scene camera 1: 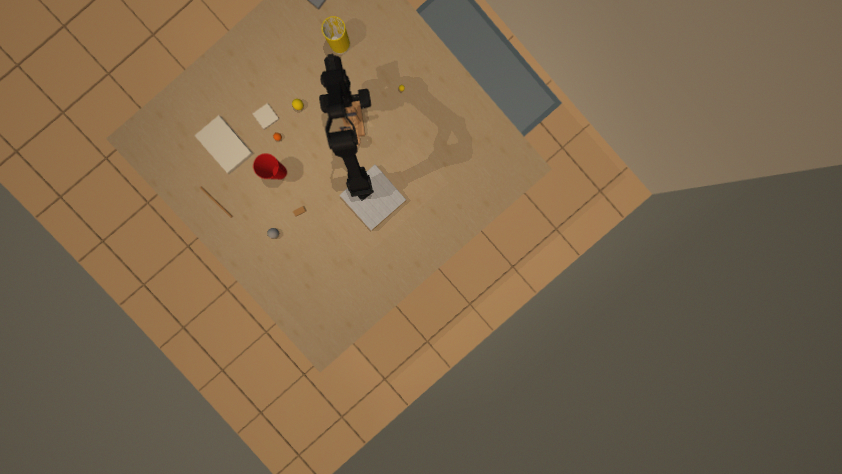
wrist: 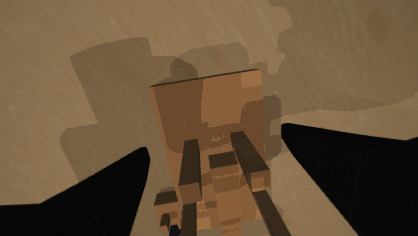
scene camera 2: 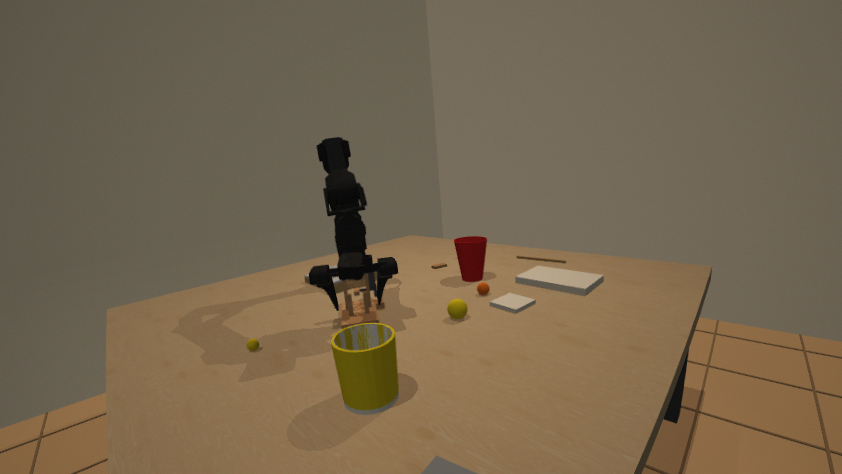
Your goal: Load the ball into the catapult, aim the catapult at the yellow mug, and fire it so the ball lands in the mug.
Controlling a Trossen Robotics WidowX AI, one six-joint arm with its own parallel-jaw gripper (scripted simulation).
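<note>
Nothing is held by my gripper (scene camera 2: 358, 307), which is open, and the wrist view has the gripper (wrist: 215, 141) too. I see a yellow mug (scene camera 2: 365, 354), though in the wrist view the mug is out of frame. A red cup (scene camera 2: 471, 251) is here as well, and it too is out of frame in the wrist view. Then there is a wooden catapult (wrist: 212, 128).
</note>
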